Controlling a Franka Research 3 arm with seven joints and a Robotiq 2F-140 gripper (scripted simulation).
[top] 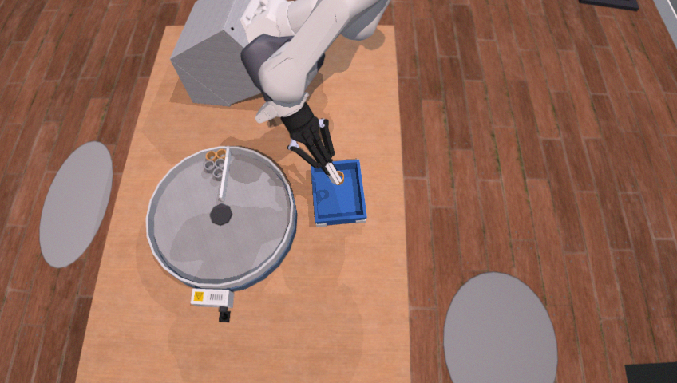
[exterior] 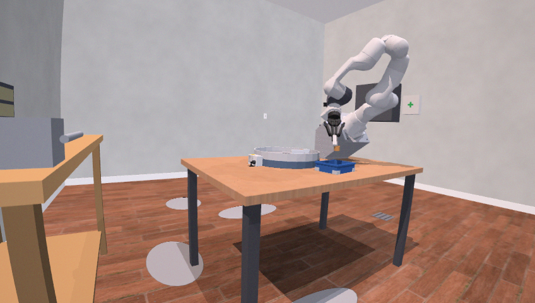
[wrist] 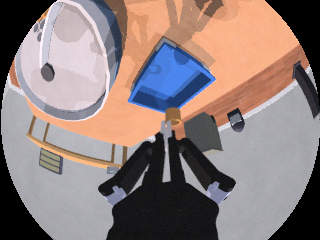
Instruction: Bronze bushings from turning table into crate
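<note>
My hand is 20 mm to the right of the blue crate and 140 mm above it. Round my hand: round grey turning table 110 mm ahead, 310 mm to the right, 110 mm below.
</note>
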